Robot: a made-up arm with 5 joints.
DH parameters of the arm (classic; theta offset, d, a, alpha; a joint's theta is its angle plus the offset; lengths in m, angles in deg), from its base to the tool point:
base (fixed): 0 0.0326 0 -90
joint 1: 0 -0.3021 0.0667 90
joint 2: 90 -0.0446 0.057 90
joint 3: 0 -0.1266 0.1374 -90
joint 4: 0 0.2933 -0.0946 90
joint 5: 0 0.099 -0.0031 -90
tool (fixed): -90 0.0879 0 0
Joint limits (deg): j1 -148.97..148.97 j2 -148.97..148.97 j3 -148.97..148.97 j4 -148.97..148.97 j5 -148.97..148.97
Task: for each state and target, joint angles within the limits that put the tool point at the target. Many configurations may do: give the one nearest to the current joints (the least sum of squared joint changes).
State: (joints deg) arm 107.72 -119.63 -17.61 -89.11 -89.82
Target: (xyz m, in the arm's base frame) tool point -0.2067 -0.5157 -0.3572
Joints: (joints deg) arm 127.65 -145.35 -61.55 -109.21 -55.90
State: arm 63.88 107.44 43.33 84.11 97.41
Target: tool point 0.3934 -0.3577 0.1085
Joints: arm 75.59 114.30 45.83 124.57 79.32
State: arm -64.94 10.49 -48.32 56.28 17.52
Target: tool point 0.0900 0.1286 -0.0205
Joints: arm -71.14 17.92 -80.33 50.41 33.66
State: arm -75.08 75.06 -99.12 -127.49 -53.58
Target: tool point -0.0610 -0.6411 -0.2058
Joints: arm -64.39 111.22 -78.80 -126.45 -55.64
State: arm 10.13 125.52 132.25 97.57 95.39
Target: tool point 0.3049 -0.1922 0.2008
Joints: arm -5.21 108.40 106.91 102.62 108.09
